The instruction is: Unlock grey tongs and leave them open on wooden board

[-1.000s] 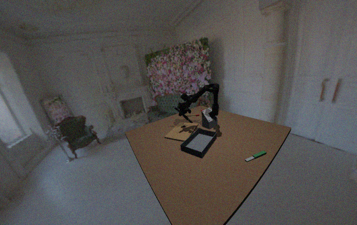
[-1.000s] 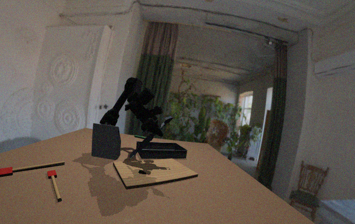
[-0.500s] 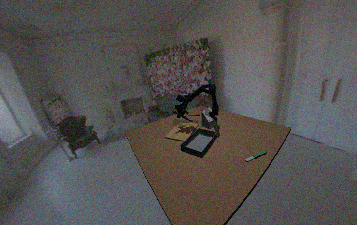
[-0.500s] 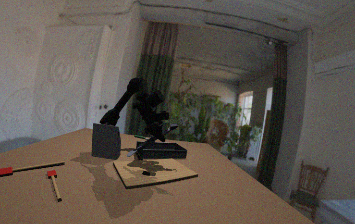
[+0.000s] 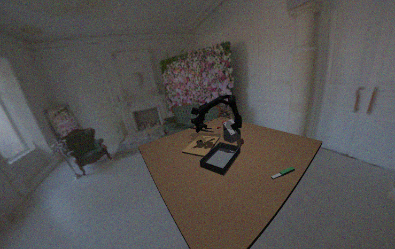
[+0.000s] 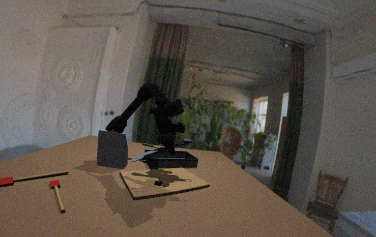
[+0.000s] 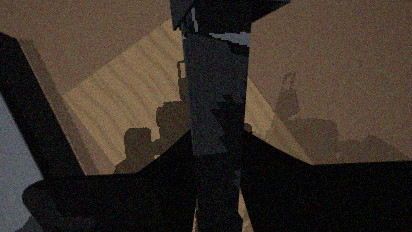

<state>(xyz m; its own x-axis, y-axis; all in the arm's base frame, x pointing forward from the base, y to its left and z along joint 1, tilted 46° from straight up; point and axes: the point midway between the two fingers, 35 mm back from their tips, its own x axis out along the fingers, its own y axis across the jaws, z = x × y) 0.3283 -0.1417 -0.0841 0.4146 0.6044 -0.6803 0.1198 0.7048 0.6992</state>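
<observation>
Now: gripper tip 13 cm above the wooden board, 3 cm past it and 2 cm to the right of it. From my gripper tip the other things lie so: roasting tin 31 cm to the left, 11 cm below, 1 cm ahead; then red spatula 57 cm behind, 19 cm to the right, 14 cm below.
</observation>
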